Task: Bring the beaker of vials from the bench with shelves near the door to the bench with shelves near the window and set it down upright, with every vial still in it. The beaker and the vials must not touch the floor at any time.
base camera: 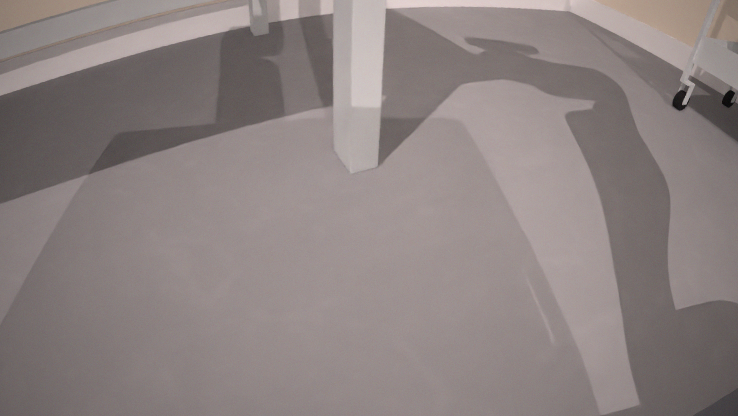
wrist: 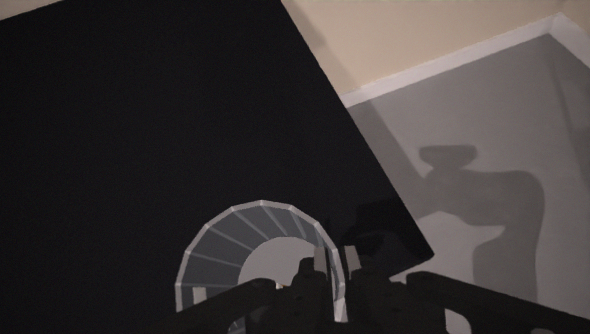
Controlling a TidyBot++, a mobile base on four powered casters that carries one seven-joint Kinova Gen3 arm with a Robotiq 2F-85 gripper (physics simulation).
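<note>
My gripper (wrist: 335, 266) is shut on the near right wall of the clear beaker (wrist: 216, 250), with the rim passing between its fingertips in the wrist view. The beaker looks upright, open end up, with a pale round bottom. A small pale and orange bit inside and a pale piece at its left show; the vials are mostly hidden behind the gripper. The beaker is over the black bench top (wrist: 150, 115), near its right corner. Its height above the top cannot be told. In the base camera view a white bench leg (base camera: 356, 93) stands ahead; the gripper and beaker do not show there.
A white cart (base camera: 715, 59) on black casters stands at the right in the base camera view. A second white leg (base camera: 259, 18) stands farther back. The wall's pale skirting (base camera: 640, 31) (wrist: 450, 65) runs behind the bench. The arm's shadow lies on the floor right of the bench.
</note>
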